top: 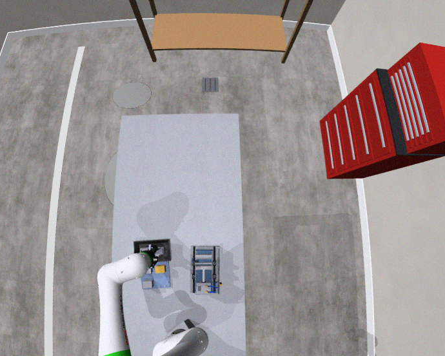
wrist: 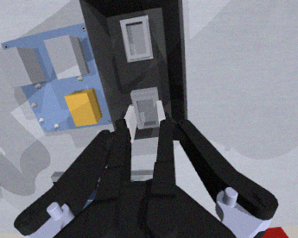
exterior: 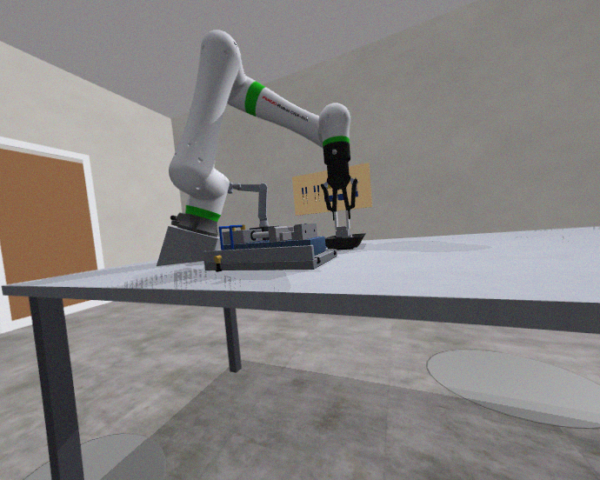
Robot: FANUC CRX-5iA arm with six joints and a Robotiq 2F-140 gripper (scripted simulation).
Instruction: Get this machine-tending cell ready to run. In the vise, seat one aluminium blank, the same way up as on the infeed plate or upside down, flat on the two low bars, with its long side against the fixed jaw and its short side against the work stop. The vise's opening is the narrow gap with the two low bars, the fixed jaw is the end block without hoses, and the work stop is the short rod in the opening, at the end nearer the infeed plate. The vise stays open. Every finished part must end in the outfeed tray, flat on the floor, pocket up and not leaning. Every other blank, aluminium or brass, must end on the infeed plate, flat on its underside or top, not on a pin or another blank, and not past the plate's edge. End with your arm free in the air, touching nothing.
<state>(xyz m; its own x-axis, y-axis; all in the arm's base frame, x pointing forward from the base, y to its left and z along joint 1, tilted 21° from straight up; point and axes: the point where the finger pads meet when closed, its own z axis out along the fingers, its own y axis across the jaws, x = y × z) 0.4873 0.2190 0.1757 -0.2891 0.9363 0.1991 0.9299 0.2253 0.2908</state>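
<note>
Right now my hand is 12 cm past the brass blank, 3 cm to the left of it and 8 cm above it. From my hand the other things lie so: blue infeed plate: 17 cm behind, 10 cm below; hose-end block: 15 cm behind, 32 cm to the right, 2 cm below; black work stop rod: 24 cm to the right, 1 cm below.
</note>
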